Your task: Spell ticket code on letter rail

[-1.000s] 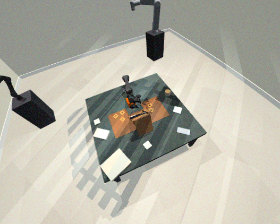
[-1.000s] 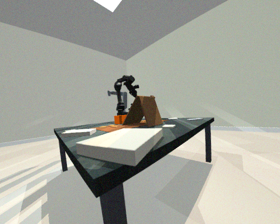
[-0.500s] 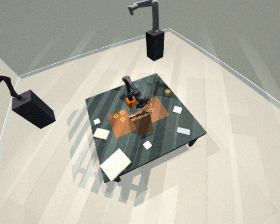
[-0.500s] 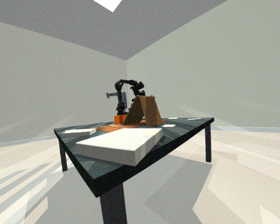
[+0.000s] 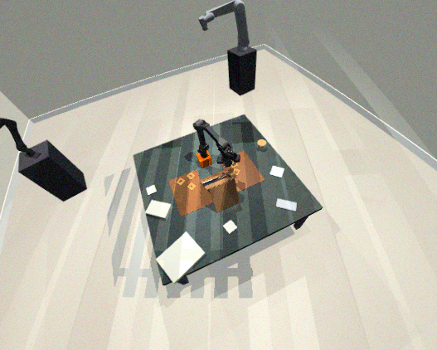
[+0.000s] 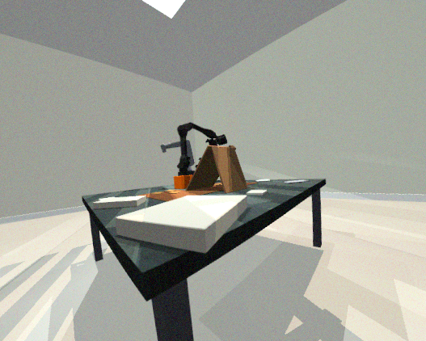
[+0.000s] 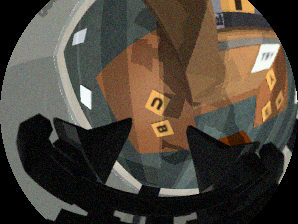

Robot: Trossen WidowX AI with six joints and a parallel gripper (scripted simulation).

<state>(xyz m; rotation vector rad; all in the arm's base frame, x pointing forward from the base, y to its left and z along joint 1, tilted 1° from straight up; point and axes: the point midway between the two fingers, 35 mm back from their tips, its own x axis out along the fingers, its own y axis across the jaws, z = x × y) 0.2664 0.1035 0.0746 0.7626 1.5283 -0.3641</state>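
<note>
My gripper tip is 140 mm above the yellow letter tile and 40 mm to the right of it. The rest, counted from my gripper tip: flat white slab: 690 mm to the right, 130 mm below, 70 mm behind; then mat: 150 mm to the right, 140 mm below, 70 mm behind; then white ticket: 240 mm to the right, 50 mm below.
</note>
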